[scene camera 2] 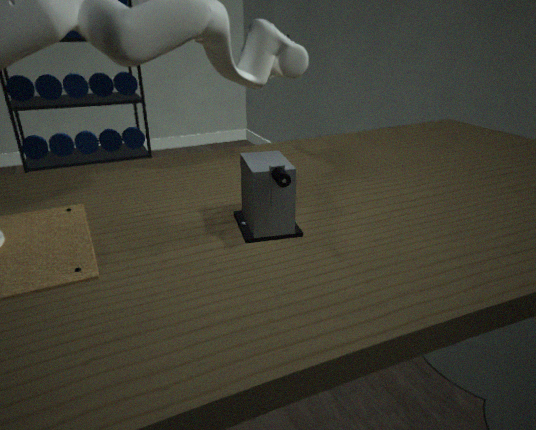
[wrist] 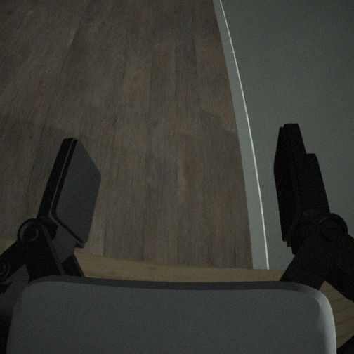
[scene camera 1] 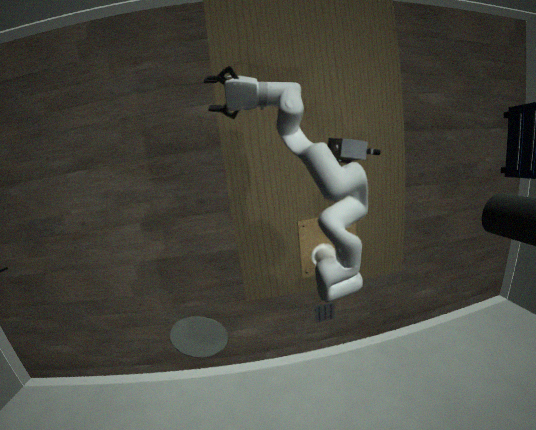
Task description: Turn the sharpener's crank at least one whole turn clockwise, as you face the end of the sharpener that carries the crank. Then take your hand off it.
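Places are measured from the arm's base along level axes (x ahead, y right, z down), in metres.
Pixels of known places: gripper, between the fingertips: (scene camera 1: 206,94); arm's base, origin of its link: (scene camera 1: 323,255).
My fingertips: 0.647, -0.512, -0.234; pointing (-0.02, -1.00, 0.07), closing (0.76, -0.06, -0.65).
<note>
Ahead of a thing's pixels: the offset from my fingertips to its middle, as dx, dy, dz. "*": to the spot under its first point. Level surfaces: height alone.
The sharpener @[* -0.143, +0.565, +0.114] (scene camera 1: 354,149) (scene camera 2: 268,205) is a grey box on a dark base, standing upright on the wooden table @[dz +0.242] (scene camera 1: 265,210) (scene camera 2: 200,310). Its crank has a black knob @[-0.146, +0.663, +0.111] (scene camera 1: 374,151) (scene camera 2: 281,177) that sticks out near the top of the end face, on the right side in scene camera 1 and toward the viewer in scene camera 2. My gripper (scene camera 1: 210,94) (wrist: 179,149) is wide open and empty. In scene camera 1 it is up and left of the sharpener, well apart from it, with its fingers pointing left past the table's edge. The sharpener does not show in the wrist view.
A tan board (scene camera 1: 306,240) (scene camera 2: 50,250) lies under the arm's base. The arm's middle links pass close beside the sharpener in scene camera 1. A rack (scene camera 2: 146,115) with blue round things stands behind the table. A dark cylinder (scene camera 1: 515,218) shows at the right.
</note>
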